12 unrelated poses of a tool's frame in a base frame.
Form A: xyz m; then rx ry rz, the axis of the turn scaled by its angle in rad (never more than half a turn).
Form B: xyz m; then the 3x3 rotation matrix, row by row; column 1 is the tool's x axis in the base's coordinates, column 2 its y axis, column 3 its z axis. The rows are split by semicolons. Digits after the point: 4 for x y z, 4 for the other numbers.
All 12 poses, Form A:
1: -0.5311 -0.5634 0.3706 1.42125 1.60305 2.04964
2: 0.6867 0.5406 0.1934 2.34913 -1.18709 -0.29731
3: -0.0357 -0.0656 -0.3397 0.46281 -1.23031 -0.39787
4: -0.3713 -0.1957 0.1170 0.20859 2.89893 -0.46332
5: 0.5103 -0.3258 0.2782 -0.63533 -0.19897 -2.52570
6: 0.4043 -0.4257 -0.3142 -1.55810 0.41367 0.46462
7: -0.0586 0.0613 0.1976 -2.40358 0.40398 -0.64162
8: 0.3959 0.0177 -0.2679 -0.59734 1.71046 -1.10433
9: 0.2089 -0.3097 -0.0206 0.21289 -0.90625 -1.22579
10: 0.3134 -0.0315 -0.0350 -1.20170 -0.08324 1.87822
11: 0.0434 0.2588 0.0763 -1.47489 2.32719 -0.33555
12: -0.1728 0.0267 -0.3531 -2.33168 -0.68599 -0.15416
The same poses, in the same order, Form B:
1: -0.5311 -0.5634 0.3706; -0.5284 0.3928 0.7526; 0.6358 -0.4043 0.6575; 0.5626 0.8260 -0.0361
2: 0.6867 0.5406 0.1934; 0.5985 -0.6945 -0.3993; -0.8007 -0.5032 -0.3250; 0.0248 0.5142 -0.8573
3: -0.0357 -0.0656 -0.3397; 0.2874 0.0414 -0.9569; -0.5267 0.8412 -0.1218; 0.8000 0.5391 0.2636
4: -0.3713 -0.1957 0.1170; -0.9704 0.1693 0.1721; 0.1072 0.9410 -0.3211; -0.2163 -0.2931 -0.9313
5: 0.5103 -0.3258 0.2782; -0.7528 0.5230 0.3997; -0.4540 -0.8522 0.2601; 0.4767 0.0143 0.8790
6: 0.4043 -0.4257 -0.3142; 0.8478 -0.5288 -0.0395; 0.0219 -0.0394 0.9990; -0.5298 -0.8478 -0.0218
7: -0.0586 0.0613 0.1976; 0.8359 -0.1290 0.5335; -0.4253 -0.7666 0.4811; 0.3469 -0.6291 -0.6956
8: 0.3959 0.0177 -0.2679; -0.4028 0.0977 0.9101; -0.7892 0.4665 -0.3994; -0.4636 -0.8791 -0.1108
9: 0.2089 -0.3097 -0.0206; 0.0501 0.7171 -0.6952; -0.8748 0.3673 0.3158; 0.4818 0.5923 0.6458
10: 0.3134 -0.0315 -0.0350; -0.1455 -0.6323 -0.7609; 0.6971 -0.6113 0.3746; -0.7020 -0.4760 0.5298
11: 0.0434 0.2588 0.0763; -0.3877 -0.8183 0.4243; -0.9048 0.4257 -0.0058; -0.1759 -0.3862 -0.9055
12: -0.1728 0.0267 -0.3531; 0.8532 0.5159 -0.0761; 0.4338 -0.6211 0.6527; 0.2895 -0.5899 -0.7538
